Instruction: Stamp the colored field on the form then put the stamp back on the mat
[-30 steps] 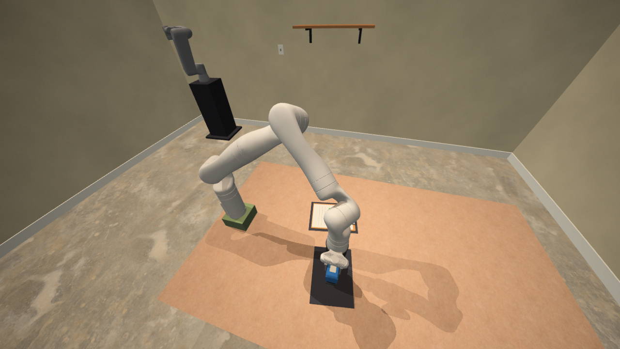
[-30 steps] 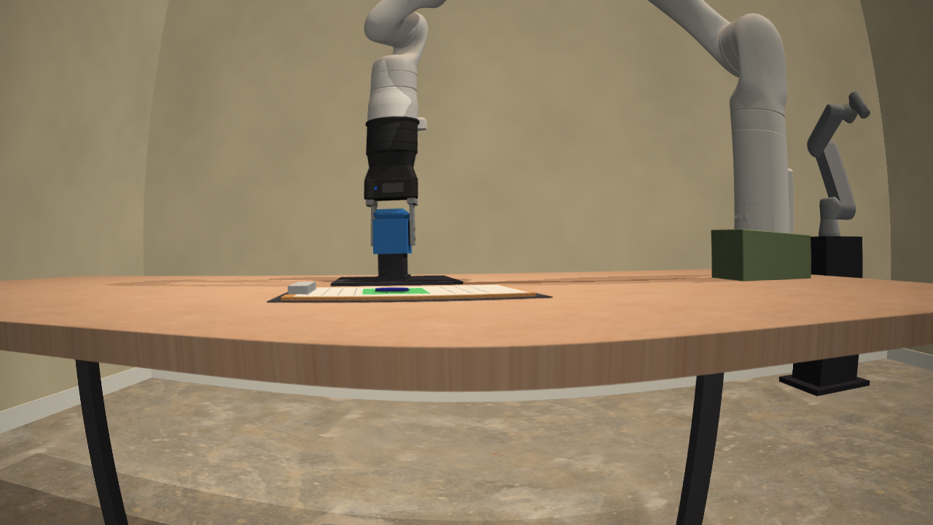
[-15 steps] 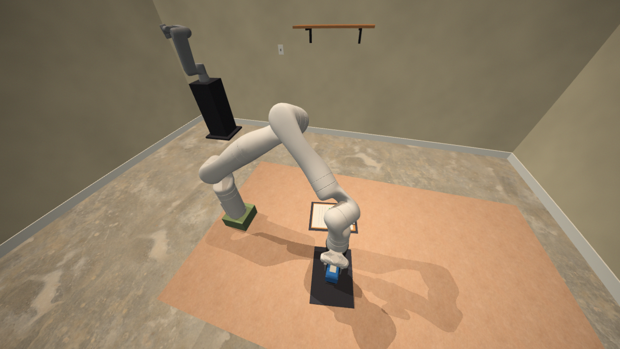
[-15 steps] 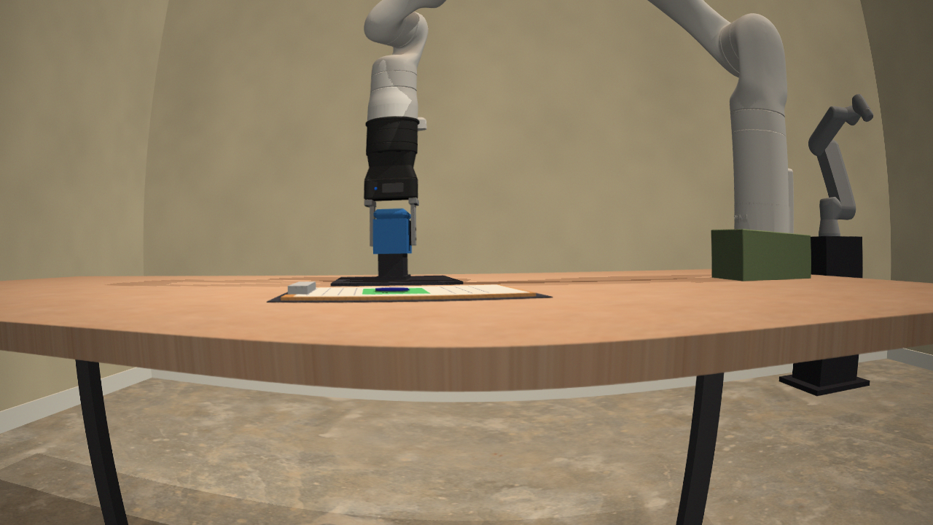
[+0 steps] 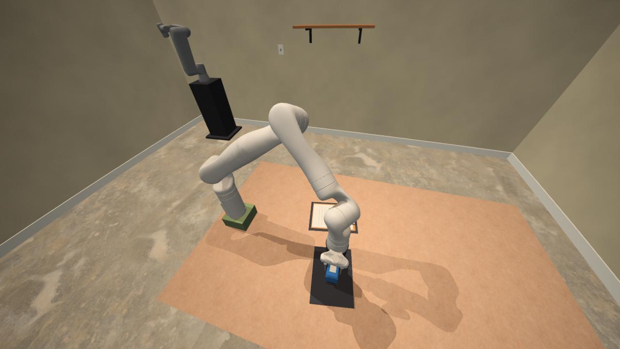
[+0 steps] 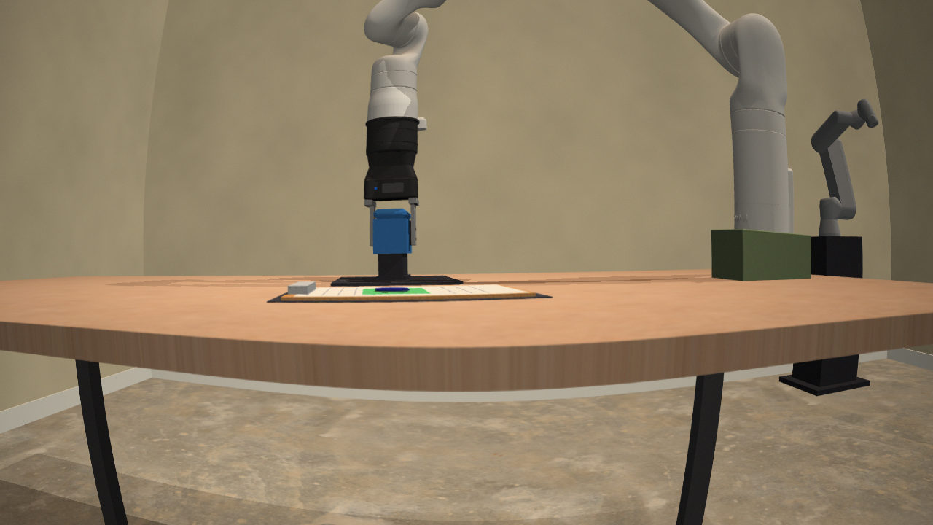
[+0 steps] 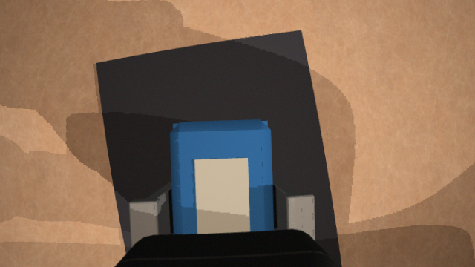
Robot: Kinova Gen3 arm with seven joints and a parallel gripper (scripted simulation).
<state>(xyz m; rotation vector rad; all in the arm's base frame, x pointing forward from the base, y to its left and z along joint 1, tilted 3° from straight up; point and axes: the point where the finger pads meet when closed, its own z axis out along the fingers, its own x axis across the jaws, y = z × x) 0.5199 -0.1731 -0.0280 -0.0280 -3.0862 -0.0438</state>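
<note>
Right now the blue stamp is 2 cm below my hand. Round my hand: form: 2 cm behind, 29 cm to the left, 6 cm below; dark mat: 7 cm below; black base: 5 cm below.
</note>
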